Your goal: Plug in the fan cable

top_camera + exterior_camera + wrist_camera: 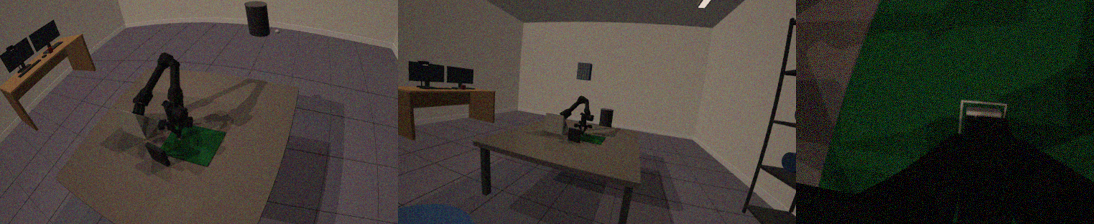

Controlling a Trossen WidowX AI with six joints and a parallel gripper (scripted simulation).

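Right now the dark fan plug is 1 cm to the right of my gripper tip and 1 cm above it. Also, from my gripper tip: green board (8 cm ahead, 4 cm below, 2 cm to the right); then dark fan (18 cm to the right, 3 cm above, 2 cm behind).
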